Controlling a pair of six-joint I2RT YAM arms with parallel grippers.
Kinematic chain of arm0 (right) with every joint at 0, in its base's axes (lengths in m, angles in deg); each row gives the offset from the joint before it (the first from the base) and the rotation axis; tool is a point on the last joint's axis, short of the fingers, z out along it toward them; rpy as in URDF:
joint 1: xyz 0 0 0.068 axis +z
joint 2: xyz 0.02 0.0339 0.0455 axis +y
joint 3: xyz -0.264 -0.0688 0 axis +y
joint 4: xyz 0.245 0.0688 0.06 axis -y
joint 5: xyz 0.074 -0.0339 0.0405 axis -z
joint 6: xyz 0.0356 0 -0.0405 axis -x
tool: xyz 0 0 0 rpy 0 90 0
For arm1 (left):
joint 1: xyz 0 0 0.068 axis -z
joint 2: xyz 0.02 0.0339 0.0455 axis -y
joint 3: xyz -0.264 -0.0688 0 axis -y
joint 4: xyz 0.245 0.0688 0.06 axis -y
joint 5: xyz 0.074 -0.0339 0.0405 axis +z
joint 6: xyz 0.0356 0 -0.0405 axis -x
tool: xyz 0 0 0 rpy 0 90 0
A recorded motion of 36 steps. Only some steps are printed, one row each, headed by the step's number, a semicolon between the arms.
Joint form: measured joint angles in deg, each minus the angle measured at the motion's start. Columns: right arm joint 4, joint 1, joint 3, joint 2, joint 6, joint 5; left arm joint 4, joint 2, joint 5, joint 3, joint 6, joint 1.
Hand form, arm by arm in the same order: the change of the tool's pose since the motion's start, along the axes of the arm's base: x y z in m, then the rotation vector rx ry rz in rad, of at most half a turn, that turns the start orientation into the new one. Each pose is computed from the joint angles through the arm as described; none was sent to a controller.
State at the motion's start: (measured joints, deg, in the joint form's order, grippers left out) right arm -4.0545 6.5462 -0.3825 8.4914 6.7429 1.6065; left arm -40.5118 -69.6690 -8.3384 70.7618 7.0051 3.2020
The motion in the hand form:
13: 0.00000 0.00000 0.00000 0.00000 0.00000 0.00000; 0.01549 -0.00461 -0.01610 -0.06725 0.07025 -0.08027
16: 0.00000 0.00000 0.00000 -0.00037 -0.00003 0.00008; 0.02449 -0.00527 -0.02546 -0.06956 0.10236 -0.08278
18: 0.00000 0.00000 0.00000 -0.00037 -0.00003 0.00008; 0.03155 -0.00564 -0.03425 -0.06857 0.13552 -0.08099
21: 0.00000 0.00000 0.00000 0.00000 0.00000 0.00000; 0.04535 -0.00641 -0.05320 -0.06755 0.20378 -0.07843
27: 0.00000 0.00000 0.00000 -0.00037 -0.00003 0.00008; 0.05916 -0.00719 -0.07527 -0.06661 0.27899 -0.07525
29: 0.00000 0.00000 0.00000 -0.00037 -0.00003 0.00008; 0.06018 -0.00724 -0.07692 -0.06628 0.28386 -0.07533
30: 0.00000 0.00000 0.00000 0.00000 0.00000 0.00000; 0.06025 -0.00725 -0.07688 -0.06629 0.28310 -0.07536
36: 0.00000 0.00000 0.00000 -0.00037 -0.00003 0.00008; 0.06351 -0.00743 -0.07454 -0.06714 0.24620 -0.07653
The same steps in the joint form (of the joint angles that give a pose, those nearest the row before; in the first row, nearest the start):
13: 0.00 0.00 0.00 0.00 0.00 0.00; 0.13 -3.93 -6.14 0.00 0.02 0.00
16: 0.00 0.00 0.00 0.00 0.02 0.00; 0.50 -6.14 -6.40 0.00 0.00 0.00
18: 0.00 0.00 0.00 0.00 0.02 0.00; 0.50 -8.04 -6.36 0.00 0.00 0.00
21: 0.00 0.00 0.00 0.00 0.00 0.00; 0.55 -12.00 -6.36 0.00 0.00 0.00
27: 0.00 0.00 0.00 0.00 0.02 0.00; 0.63 -16.39 -6.36 0.00 0.02 0.00
29: 0.00 0.00 0.00 0.00 0.02 0.00; 0.68 -16.72 -6.36 0.00 0.00 0.00
30: 0.00 0.00 0.00 0.00 0.00 0.00; 0.72 -16.72 -6.36 0.00 0.00 0.00
36: 0.00 0.00 0.00 0.00 0.02 0.00; 2.84 -16.72 -6.36 0.00 0.02 0.00

